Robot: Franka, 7 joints.
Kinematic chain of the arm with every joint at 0, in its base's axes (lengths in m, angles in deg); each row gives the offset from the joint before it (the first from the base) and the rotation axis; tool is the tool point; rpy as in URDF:
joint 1: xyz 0 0 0.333 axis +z
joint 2: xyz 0 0 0 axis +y
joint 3: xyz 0 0 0.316 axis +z
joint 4: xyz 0.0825 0 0 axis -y
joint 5: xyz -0.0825 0 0.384 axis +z
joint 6: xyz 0 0 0 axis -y
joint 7: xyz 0.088 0 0 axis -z
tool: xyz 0 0 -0.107 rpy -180 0 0
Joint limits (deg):
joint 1: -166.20..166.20
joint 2: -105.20..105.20
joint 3: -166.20..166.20
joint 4: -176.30..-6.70
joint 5: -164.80..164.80
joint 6: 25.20..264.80
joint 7: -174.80..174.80
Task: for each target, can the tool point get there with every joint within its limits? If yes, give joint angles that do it. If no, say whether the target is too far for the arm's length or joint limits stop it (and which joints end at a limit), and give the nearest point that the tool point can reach.
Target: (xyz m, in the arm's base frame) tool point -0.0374 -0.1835 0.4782
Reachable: yes | joints -38.67 -84.61 -58.27 -153.64 18.02 60.98 -50.70
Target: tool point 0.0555 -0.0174 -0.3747
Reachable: no: joint limits stop it (at a limit: joint 2) | nearest point 0.0768 -0.0241 -0.3205 | short by 0.059 m
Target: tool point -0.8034 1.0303 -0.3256
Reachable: no: too far | nearest point -0.4711 0.6041 -0.0532 | short by 0.605 m
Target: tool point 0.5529 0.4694 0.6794
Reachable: yes | joints 29.08 49.13 24.40 -45.26 -20.08 211.02 22.69
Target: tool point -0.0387 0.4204 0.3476
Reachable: yes | joints -4.91 87.54 97.34 -159.51 21.07 185.93 127.26
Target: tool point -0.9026 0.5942 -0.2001
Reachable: no: too far | nearest point -0.6426 0.4230 -0.0465 | short by 0.347 m
